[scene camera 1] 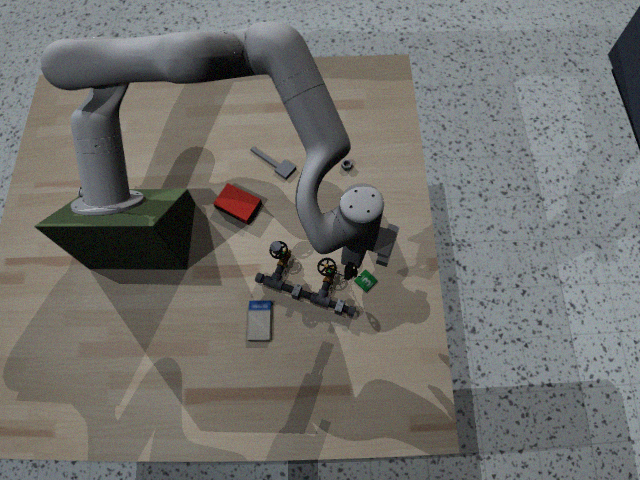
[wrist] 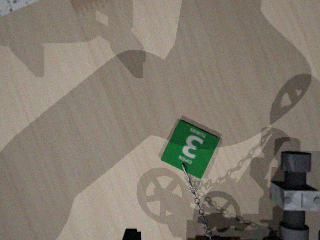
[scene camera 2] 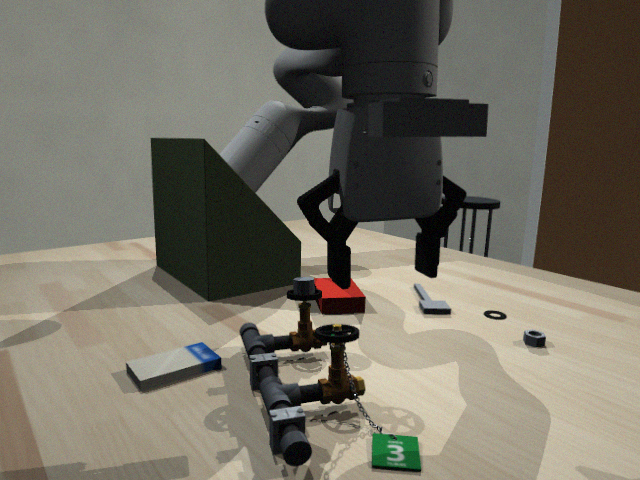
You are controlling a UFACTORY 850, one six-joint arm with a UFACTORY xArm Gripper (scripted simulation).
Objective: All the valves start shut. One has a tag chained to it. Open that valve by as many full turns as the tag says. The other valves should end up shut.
Note:
I see my gripper, a red block and a grey-and-blue block.

